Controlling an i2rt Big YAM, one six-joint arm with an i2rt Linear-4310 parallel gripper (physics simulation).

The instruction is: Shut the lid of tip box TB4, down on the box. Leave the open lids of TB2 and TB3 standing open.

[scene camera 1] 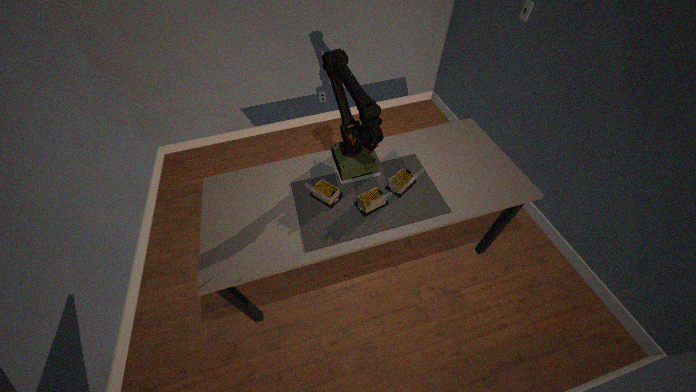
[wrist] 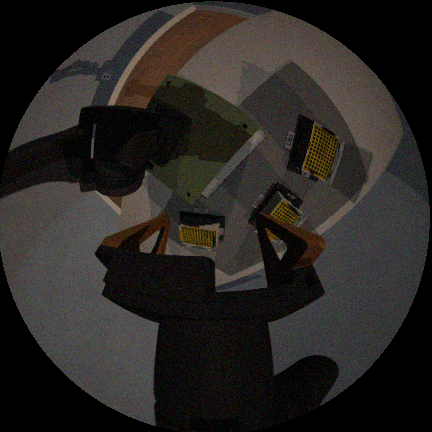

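Seen in the pictures: gripper, fingertip midpoint: (scene camera 1: pixel 361 149) (wrist: pixel 212 216); arm's base, link origin: (scene camera 1: pixel 351 149) (wrist: pixel 162 134).
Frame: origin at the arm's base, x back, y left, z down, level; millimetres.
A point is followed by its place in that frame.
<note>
Three tip boxes with yellow tip grids stand apart: a left box (scene camera 1: pixel 326 191) @[y -212, x -239, z 30 mm] (wrist: pixel 199 237) @[y -212, x -229, z 30 mm], a middle box (scene camera 1: pixel 372 200) @[y 0, x -371, z 31 mm] (wrist: pixel 286 212) @[y 36, x -341, z 30 mm] and a right box (scene camera 1: pixel 401 181) @[y 193, x -301, z 30 mm] (wrist: pixel 320 151) @[y 204, x -277, z 30 mm]. In the scene view each has a pale lid standing open and leaning outward: the left box's lid to the left, the other two to the right. The labels are too small to read, so I cannot tell which box is TB4, TB2 or TB3. My gripper (scene camera 1: pixel 353 142) @[y 6, x -165, z -139 mm] (wrist: pixel 212 216) @[y 6, x -165, z -139 mm] is open and empty, raised close to the arm's base. In the wrist view its right finger covers part of the middle box.
The boxes stand on a dark grey mat (scene camera 1: pixel 330 235) @[y -255, x -471, z 86 mm] (wrist: pixel 240 252) @[y -215, x -416, z 87 mm] on the pale table (scene camera 1: pixel 480 165) @[y 711, x -289, z 90 mm] (wrist: pixel 365 90). The green base block (scene camera 1: pixel 357 167) @[y -8, x -145, z 7 mm] (wrist: pixel 175 172) @[y -57, x -71, z 0 mm] carries the arm directly behind the boxes. A wall is behind the table.
</note>
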